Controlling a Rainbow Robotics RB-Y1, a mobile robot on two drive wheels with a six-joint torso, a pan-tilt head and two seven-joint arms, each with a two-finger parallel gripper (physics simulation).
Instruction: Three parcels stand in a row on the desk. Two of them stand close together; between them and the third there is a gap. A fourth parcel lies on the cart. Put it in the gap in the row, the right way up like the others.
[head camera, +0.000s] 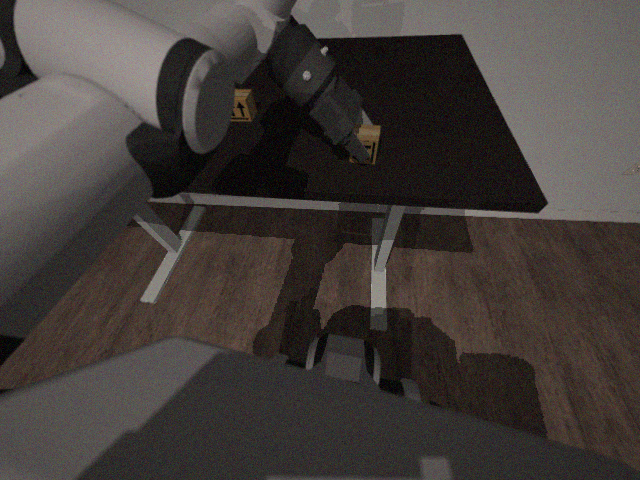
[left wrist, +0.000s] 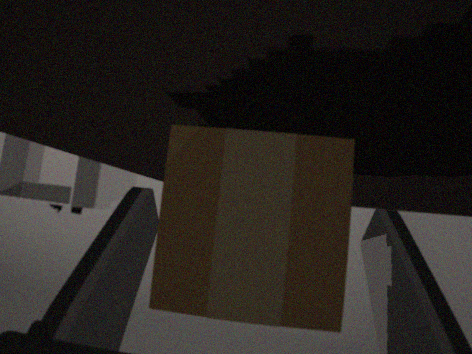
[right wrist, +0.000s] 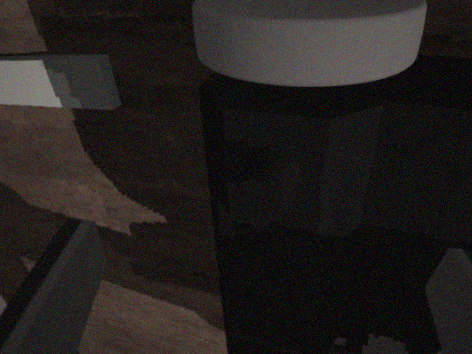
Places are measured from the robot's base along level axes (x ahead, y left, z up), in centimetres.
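Where they show: left gripper, fingertip midpoint: (head camera: 369, 144) (left wrist: 261, 217); right gripper, fingertip midpoint: (right wrist: 269, 256).
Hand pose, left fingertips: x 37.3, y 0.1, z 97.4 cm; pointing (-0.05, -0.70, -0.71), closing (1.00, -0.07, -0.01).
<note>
Each offset is from my left fingertips to the top centre of the thing. Level surfaces: height alone.
One parcel @[dy +0.8, dx -0.2, dz +2.7 cm] (head camera: 373, 149) (left wrist: 255, 175), orange-brown with a pale tape strip, stands on the dark desk top @[dz -2.3 cm] (head camera: 429, 93). In the head view its marked face is partly hidden by a finger, and the arrow marks look sideways. My left gripper (head camera: 367, 135) (left wrist: 261, 217) is open, with one finger on each side of this parcel and not closed on it. Another parcel @[dy +31.3, dx +12.2, dz +2.7 cm] (head camera: 241, 106), with upward arrows, stands farther left on the desk top, partly covered by my arm. My right gripper (right wrist: 269, 256) is open and empty. The other parcels and the cart cannot be made out.
My left arm (head camera: 103, 67) covers the left of the head view. White desk legs (head camera: 378, 289) (right wrist: 25, 82) stand on the wooden floor @[dz -97.3 cm] (head camera: 227, 279) (right wrist: 45, 150). A white rounded part (right wrist: 310, 50) above a dark body shows near my right gripper. A pale wall (head camera: 578, 103) is behind the desk.
</note>
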